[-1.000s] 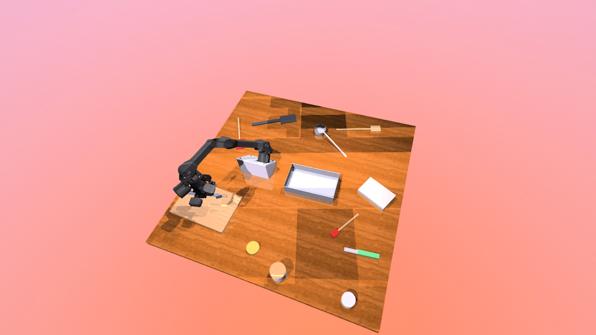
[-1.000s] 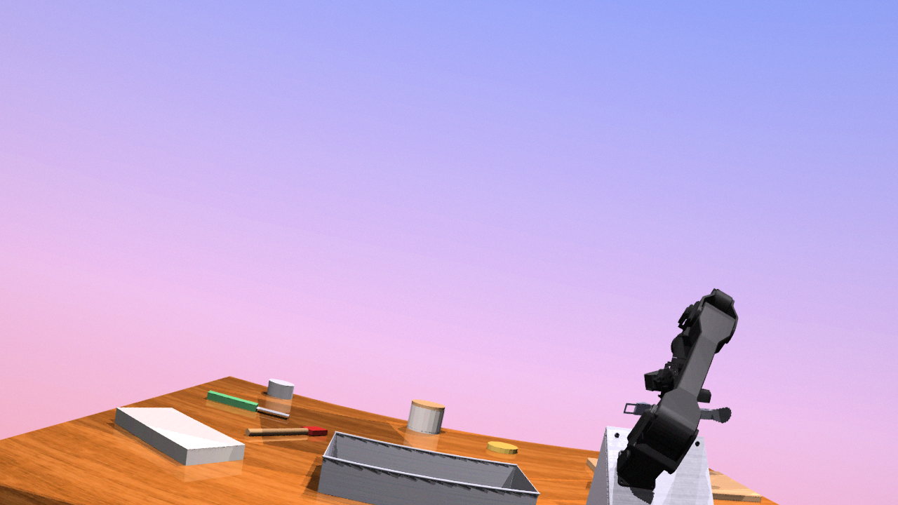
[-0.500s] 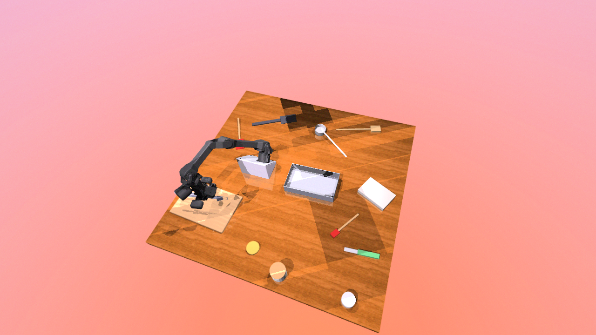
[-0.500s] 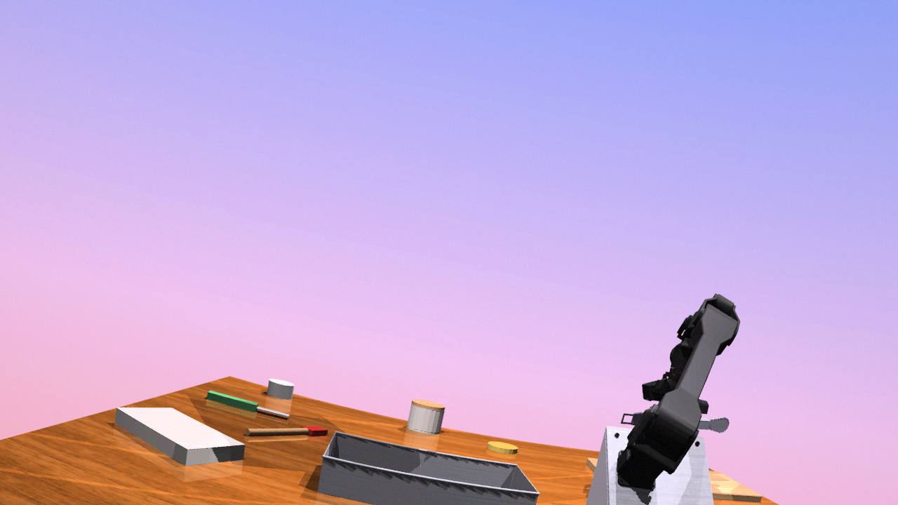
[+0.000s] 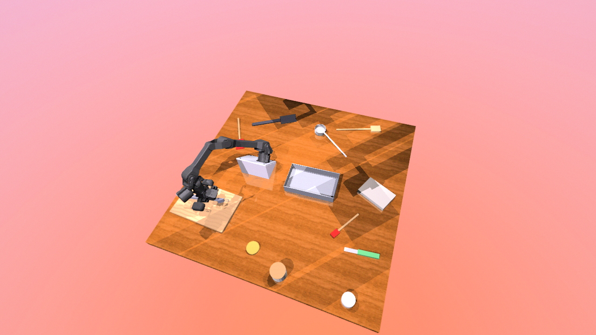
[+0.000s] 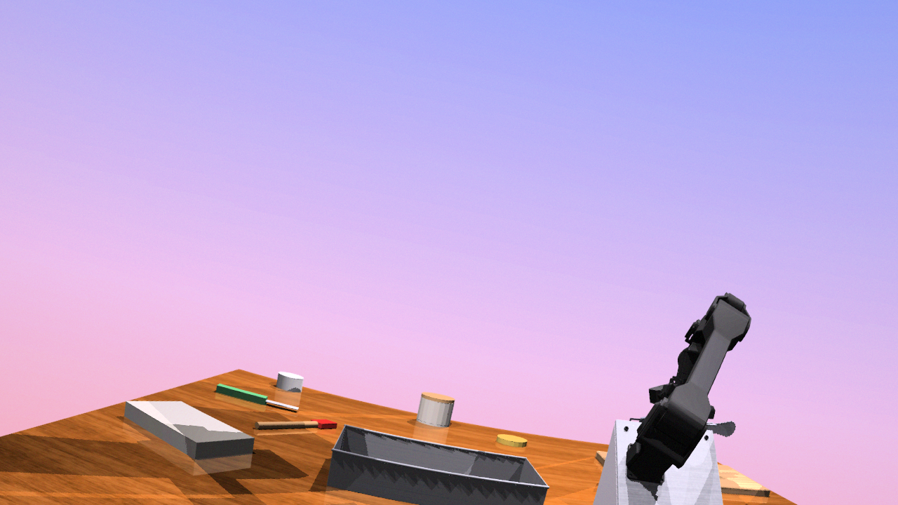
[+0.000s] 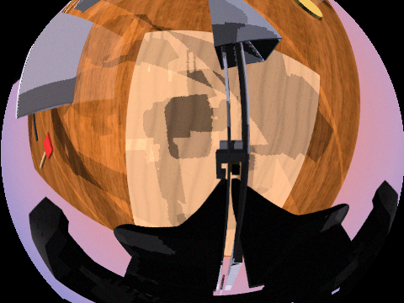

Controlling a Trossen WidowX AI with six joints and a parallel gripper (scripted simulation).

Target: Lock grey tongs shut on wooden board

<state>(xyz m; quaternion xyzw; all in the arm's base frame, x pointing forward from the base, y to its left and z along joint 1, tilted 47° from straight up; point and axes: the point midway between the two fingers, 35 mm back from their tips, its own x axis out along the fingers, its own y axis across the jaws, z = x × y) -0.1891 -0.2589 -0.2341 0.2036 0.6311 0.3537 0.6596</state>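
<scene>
My gripper tip is now 70 mm above the wooden board and 40 mm past it. The rest, counted from my gripper tip: grey roasting tin 510 mm ahead, 340 mm to the left, 50 mm below; cork-topped jar 520 mm ahead, 210 mm to the right, 40 mm below; dark spatula 760 mm to the left, 100 mm ahead, 70 mm below.
</scene>
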